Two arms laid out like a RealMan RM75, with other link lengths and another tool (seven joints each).
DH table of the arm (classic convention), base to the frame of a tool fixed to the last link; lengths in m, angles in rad. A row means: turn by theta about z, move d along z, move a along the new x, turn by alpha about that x. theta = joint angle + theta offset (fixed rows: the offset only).
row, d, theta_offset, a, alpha
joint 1, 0.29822, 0, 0, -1.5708
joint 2, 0, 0, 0, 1.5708
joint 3, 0.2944, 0, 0, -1.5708
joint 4, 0, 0, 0, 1.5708
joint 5, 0.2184, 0, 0, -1.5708
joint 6, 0, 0, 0, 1.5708
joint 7, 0.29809, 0.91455, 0.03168, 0.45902
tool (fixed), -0.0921, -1.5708, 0, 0
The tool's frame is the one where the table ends.
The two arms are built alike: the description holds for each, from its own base.
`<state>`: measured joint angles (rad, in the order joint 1, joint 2, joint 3, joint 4, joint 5, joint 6, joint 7); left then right.
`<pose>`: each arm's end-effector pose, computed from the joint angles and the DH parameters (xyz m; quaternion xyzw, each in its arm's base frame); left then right.
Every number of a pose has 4 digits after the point. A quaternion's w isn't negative.
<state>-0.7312 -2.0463 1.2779 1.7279 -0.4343 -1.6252 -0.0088 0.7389 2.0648 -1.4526 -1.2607 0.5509 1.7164 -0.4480</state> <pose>-0.0993 0.4233 0.0396 -0.6001 -0.5864 -0.2451 0.4857 0.1799 0.3522 -0.0586 -0.8753 0.0440 -0.4813 0.0147</pose>
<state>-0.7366 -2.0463 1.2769 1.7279 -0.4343 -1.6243 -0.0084 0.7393 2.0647 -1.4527 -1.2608 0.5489 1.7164 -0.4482</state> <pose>-0.0969 0.4241 0.0398 -0.6014 -0.5847 -0.2471 0.4851 0.1802 0.3524 -0.0584 -0.8749 0.0438 -0.4821 0.0153</pose>
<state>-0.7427 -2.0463 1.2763 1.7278 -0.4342 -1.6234 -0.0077 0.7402 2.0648 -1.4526 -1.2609 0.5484 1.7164 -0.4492</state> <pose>-0.0943 0.4249 0.0400 -0.6031 -0.5826 -0.2490 0.4845 0.1799 0.3526 -0.0584 -0.8748 0.0430 -0.4822 0.0156</pose>
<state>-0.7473 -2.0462 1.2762 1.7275 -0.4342 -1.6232 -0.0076 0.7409 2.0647 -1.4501 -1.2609 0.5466 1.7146 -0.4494</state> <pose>-0.0924 0.4253 0.0400 -0.6044 -0.5813 -0.2501 0.4840 0.1798 0.3536 -0.0580 -0.8749 0.0436 -0.4820 0.0174</pose>
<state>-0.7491 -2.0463 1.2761 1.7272 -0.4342 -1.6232 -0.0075 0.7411 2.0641 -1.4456 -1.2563 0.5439 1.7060 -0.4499</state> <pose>-0.0917 0.4255 0.0400 -0.6049 -0.5808 -0.2505 0.4837 0.1806 0.3560 -0.0578 -0.8753 0.0463 -0.4810 0.0210</pose>
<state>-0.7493 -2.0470 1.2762 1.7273 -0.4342 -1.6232 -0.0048 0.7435 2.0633 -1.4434 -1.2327 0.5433 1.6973 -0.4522</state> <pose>-0.0916 0.4253 0.0397 -0.6061 -0.5800 -0.2503 0.4833 0.1844 0.3566 -0.0594 -0.8745 0.0514 -0.4821 0.0169</pose>
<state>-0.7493 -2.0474 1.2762 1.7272 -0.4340 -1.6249 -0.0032 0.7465 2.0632 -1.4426 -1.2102 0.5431 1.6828 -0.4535</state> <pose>-0.0919 0.4249 0.0395 -0.6067 -0.5799 -0.2493 0.4831 0.1871 0.3582 -0.0617 -0.8742 0.0556 -0.4820 0.0156</pose>
